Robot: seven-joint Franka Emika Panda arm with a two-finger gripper.
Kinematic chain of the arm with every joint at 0, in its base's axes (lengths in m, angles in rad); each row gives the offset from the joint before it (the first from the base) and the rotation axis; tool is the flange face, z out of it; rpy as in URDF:
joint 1: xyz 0 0 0.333 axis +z
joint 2: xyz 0 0 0 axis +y
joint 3: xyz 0 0 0.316 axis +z
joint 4: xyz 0.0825 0 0 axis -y
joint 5: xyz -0.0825 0 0.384 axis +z
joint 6: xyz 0 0 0 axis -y
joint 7: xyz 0.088 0 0 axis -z
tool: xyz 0 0 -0.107 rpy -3.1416 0 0
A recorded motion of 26 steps. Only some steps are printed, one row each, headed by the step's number.
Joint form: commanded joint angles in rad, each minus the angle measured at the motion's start. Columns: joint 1, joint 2, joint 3, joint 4, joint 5, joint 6, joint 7.
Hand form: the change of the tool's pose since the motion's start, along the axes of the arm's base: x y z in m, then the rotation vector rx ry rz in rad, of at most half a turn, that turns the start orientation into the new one. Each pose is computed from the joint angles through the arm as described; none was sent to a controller.
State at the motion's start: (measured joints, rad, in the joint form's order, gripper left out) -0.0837 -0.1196 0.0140 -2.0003 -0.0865 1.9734 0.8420
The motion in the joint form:
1: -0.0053 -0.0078 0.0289 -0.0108 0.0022 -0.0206 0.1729
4: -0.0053 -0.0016 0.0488 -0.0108 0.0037 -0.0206 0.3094
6: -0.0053 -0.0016 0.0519 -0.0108 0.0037 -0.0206 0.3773
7: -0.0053 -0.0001 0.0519 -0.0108 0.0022 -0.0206 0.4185
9: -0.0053 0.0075 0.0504 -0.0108 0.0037 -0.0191 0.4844
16: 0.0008 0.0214 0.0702 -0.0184 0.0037 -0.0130 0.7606
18: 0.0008 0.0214 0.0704 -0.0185 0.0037 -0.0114 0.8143
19: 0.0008 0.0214 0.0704 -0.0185 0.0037 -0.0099 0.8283
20: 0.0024 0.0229 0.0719 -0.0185 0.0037 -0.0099 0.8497
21: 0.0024 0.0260 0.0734 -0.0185 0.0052 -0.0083 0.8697
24: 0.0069 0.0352 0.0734 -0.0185 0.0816 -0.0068 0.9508
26: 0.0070 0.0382 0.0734 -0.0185 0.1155 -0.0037 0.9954
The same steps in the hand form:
1: -0.0041 0.0133 -0.0032 0.0124 0.0086 -0.1508
4: -0.0025 0.0241 -0.0065 0.0216 0.0031 -0.2672
6: -0.0024 0.0258 -0.0065 0.0262 -0.0029 -0.3315
7: -0.0021 0.0257 -0.0073 0.0278 -0.0053 -0.3720
9: -0.0007 0.0249 -0.0112 0.0335 -0.0048 -0.4394
16: 0.0015 0.0388 -0.0217 0.0471 -0.0142 -0.6879
18: 0.0016 0.0389 -0.0216 0.0511 -0.0205 -0.7409
19: 0.0018 0.0389 -0.0215 0.0527 -0.0232 -0.7547
20: 0.0020 0.0406 -0.0223 0.0535 -0.0236 -0.7729
21: 0.0027 0.0415 -0.0238 0.0557 -0.0234 -0.7917
24: 0.0042 0.0487 -0.0288 0.1248 0.0075 -0.8959
26: 0.0050 0.0509 -0.0301 0.1566 0.0193 -0.9526

